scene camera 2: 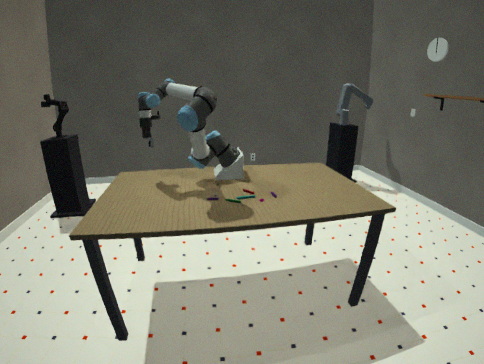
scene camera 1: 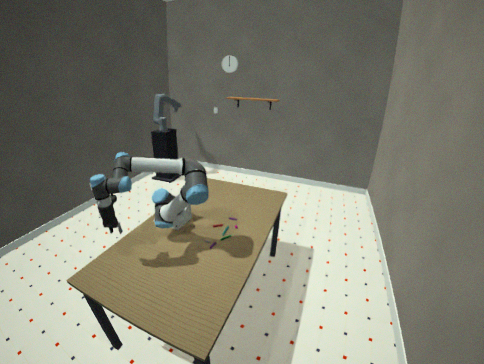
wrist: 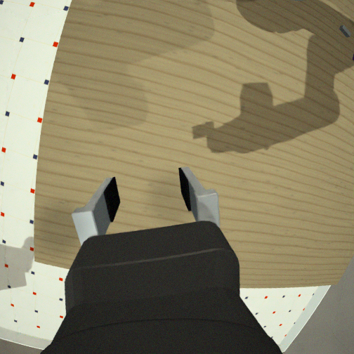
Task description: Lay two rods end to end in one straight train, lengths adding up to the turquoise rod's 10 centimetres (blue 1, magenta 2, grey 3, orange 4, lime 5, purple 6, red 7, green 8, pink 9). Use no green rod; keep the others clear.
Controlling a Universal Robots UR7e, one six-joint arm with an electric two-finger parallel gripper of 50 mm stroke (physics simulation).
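Seen in the pictures: gripper, fingertip midpoint: (scene camera 2: 151, 146) (scene camera 1: 116, 232); arm's base, origin of the base link: (scene camera 2: 231, 159).
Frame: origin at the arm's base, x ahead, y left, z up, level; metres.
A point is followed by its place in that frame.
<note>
My gripper (scene camera 1: 115, 230) {x -0.044, y -0.520, z 0.109 m} (scene camera 2: 150, 144) {x -0.044, y -0.520, z 0.109 m} (wrist: 148, 185) is open and empty, high above the table's left part in the scene camera 2 view, away from the rods. The turquoise rod (scene camera 1: 225, 230) {x 0.405, y -0.012, z -0.096 m} (scene camera 2: 246, 197) {x 0.409, y -0.008, z -0.098 m} lies mid-table. Near it lie the green rod (scene camera 1: 226, 237) {x 0.440, y -0.081, z -0.097 m} (scene camera 2: 233, 200) {x 0.439, y -0.085, z -0.095 m}, the red rod (scene camera 1: 218, 225) {x 0.338, y 0.024, z -0.094 m} (scene camera 2: 248, 191) {x 0.336, y 0.024, z -0.096 m} and the small magenta rod (scene camera 1: 236, 227) {x 0.464, y 0.052, z -0.099 m} (scene camera 2: 261, 200) {x 0.465, y 0.057, z -0.098 m}. One purple rod (scene camera 1: 233, 218) {x 0.408, y 0.146, z -0.094 m} (scene camera 2: 273, 194) {x 0.407, y 0.145, z -0.097 m} lies beyond magenta; another purple rod (scene camera 1: 213, 245) {x 0.392, y -0.186, z -0.098 m} (scene camera 2: 212, 199) {x 0.394, y -0.186, z -0.099 m} lies near the grey rod (scene camera 1: 207, 241) {x 0.339, y -0.163, z -0.098 m} (wrist: 345, 31). Grey is unclear in scene camera 2.
The rods lie on a wooden table (scene camera 1: 170, 290) {x 0.328, y -0.593, z -0.104 m} (scene camera 2: 320, 185) {x 0.326, y 0.494, z -0.104 m} (wrist: 280, 240). The arm's white base (scene camera 2: 230, 171) {x 0.097, y -0.028, z -0.050 m} stands at its back edge. Arm shadows cross the table. Black pedestals (scene camera 2: 65, 175) (scene camera 2: 342, 150) with other arms stand on the floor beyond the table.
</note>
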